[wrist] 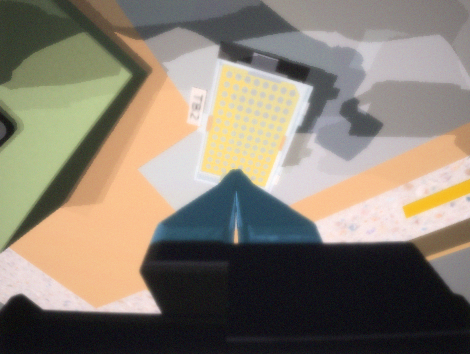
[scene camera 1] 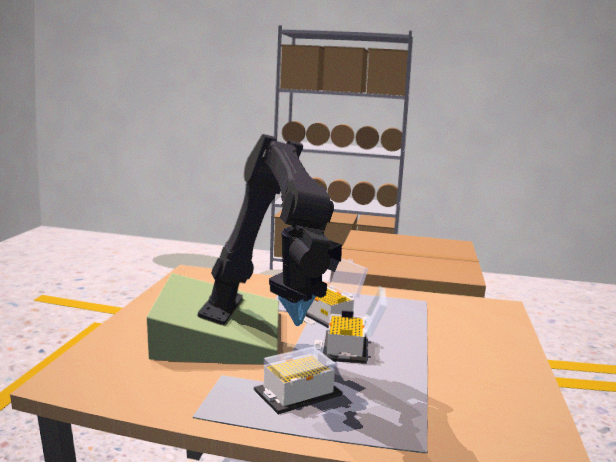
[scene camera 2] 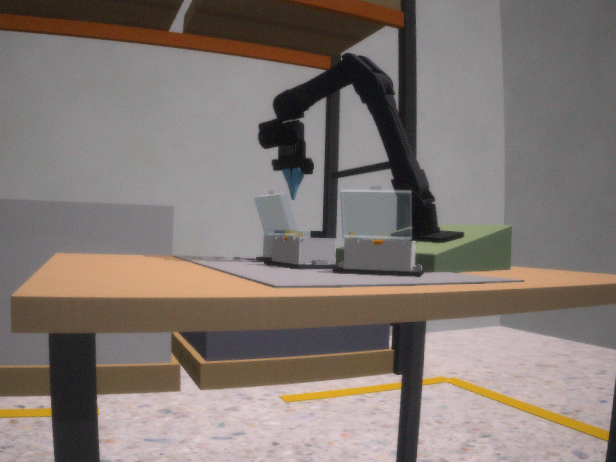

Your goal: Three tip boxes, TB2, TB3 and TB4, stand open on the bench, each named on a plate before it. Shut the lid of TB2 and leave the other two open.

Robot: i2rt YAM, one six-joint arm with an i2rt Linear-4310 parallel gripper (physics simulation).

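Where they show: gripper, between the fingertips: [wrist: 235,177] [scene camera 1: 298,325] [scene camera 2: 293,199]; arm's base, origin of its link: [scene camera 1: 220,306] [scene camera 2: 426,237].
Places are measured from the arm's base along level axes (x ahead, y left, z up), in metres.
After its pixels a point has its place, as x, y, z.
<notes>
TB2 [scene camera 1: 306,391] {0.260, -0.290, -0.042} [wrist: 250,122] {0.250, -0.242, 0.008} is the light grey box nearest scene camera 1, with yellow tips. Its clear lid [scene camera 1: 300,357] {0.238, -0.240, 0.008} lies down over the tips. Its name plate [wrist: 196,107] {0.196, -0.202, -0.068} reads TB2 in the wrist view. The middle box [scene camera 1: 345,345] {0.323, -0.074, -0.035} [scene camera 2: 317,251] {0.319, 0.046, -0.036} has its lid [scene camera 1: 376,312] {0.389, -0.071, 0.055} [scene camera 2: 274,214] {0.396, 0.004, 0.035} standing up, leaning outward. The farthest box [scene camera 1: 325,314] {0.257, 0.113, -0.040} [scene camera 2: 378,256] {0.285, 0.206, -0.038} also has its lid [scene camera 1: 350,277] {0.312, 0.221, 0.033} [scene camera 2: 376,215] {0.308, 0.229, 0.033} up. Their names are not legible. My gripper [scene camera 1: 298,324] {0.232, -0.250, 0.086} [scene camera 2: 293,198] {0.232, -0.250, 0.086} [wrist: 235,177] {0.232, -0.250, 0.086} is shut and empty, raised in the air above the boxes' height.
The boxes stand on a grey mat [scene camera 1: 400,350] {0.458, -0.004, -0.070} [scene camera 2: 280,280] {0.509, 0.285, -0.070} on the wooden bench [scene camera 1: 480,380] {0.642, -0.122, -0.073} [scene camera 2: 125,280] {0.723, 0.250, -0.073}. The arm's green wedge base [scene camera 1: 210,345] {0.021, -0.162, -0.028} [scene camera 2: 480,250] {-0.042, 0.141, -0.026} [wrist: 85,120] {0.099, -0.138, -0.017} is beside the mat. A shelf rack [scene camera 1: 345,35] stands behind the bench.
</notes>
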